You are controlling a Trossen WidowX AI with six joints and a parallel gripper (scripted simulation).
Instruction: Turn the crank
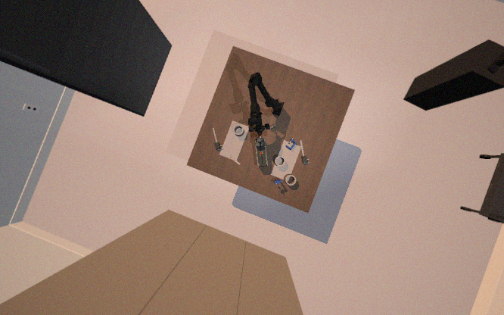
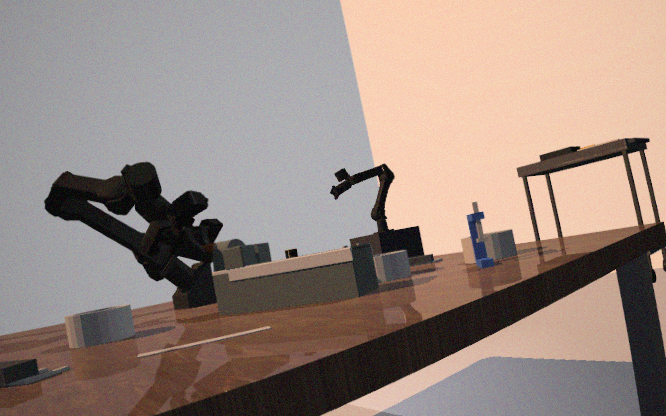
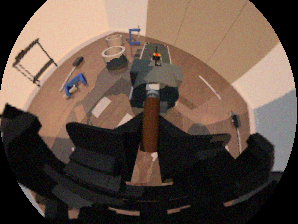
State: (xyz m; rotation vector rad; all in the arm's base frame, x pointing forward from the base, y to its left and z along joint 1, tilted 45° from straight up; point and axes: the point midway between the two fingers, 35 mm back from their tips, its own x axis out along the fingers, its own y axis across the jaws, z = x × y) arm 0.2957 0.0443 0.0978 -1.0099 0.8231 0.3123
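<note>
The crank handle lies 3 cm above my gripper tip, 1 cm to the right of it and 1 cm behind it. Also, from my gripper tip: red pointer: 14 cm ahead, 9 cm to the left, 1 cm below; thin white rod: 32 cm ahead, 12 cm to the right, 9 cm below.
</note>
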